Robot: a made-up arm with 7 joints.
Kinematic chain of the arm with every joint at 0, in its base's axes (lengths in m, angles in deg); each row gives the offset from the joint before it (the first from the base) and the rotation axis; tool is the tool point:
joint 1: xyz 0 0.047 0 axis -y
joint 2: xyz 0 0.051 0 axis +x
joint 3: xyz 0 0 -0.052 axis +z
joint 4: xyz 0 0 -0.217 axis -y
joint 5: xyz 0 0 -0.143 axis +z
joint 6: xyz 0 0 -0.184 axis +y
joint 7: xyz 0 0 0 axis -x
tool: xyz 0 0 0
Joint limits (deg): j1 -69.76..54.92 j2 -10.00..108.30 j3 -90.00..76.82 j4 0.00..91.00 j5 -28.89..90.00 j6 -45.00..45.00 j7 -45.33..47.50
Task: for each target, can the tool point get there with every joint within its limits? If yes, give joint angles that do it. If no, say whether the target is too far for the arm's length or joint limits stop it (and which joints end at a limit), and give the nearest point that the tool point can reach.
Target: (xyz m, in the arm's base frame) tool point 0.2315 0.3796 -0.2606
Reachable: yes | joints -21.17 43.19 17.24 82.97 -0.91 -19.07 10.25
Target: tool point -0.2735 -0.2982 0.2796
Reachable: no: joint limits stop it (at a limit: joint 1, joint 2, joint 3, joint 4) | nearest point -0.1900 -0.2697 -0.0701 | short by 0.361 m
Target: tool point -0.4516 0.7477 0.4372
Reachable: no: too far | nearest point -0.2502 0.5455 0.2422 | short by 0.346 m
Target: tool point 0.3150 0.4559 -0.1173
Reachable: yes | joints 33.69 84.15 -49.95 69.45 46.70 17.87 30.65
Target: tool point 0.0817 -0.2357 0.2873
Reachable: no: joint limits stop it (at a limit: joint 1, joint 2, joint 4) | nearest point 0.2950 -0.1972 0.0454 | short by 0.325 m
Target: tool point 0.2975 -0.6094 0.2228
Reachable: no: too far | nearest point 0.2580 -0.2331 0.0037 | short by 0.437 m
